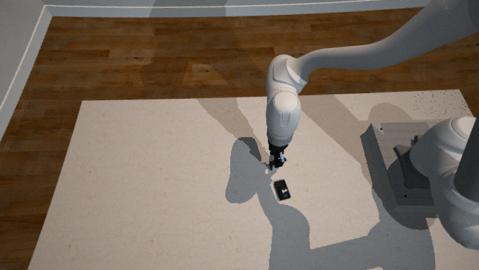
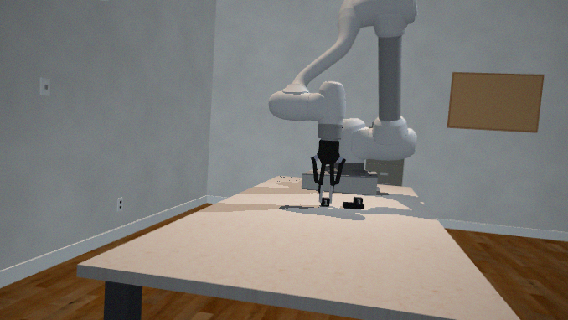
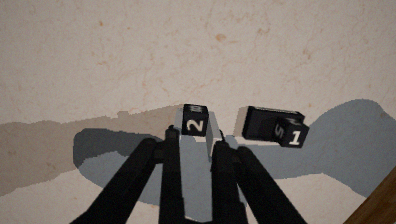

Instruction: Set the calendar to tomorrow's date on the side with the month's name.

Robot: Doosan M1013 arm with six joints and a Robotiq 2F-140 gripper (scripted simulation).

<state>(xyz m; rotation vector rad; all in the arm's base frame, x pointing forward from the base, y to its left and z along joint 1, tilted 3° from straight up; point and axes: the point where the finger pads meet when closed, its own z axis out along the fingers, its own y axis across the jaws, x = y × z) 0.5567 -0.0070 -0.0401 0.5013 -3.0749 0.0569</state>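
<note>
Now: hand 30 mm above the black cube. Round my hand: black tray (40 mm behind, 100 mm to the left, 40 mm below).
</note>
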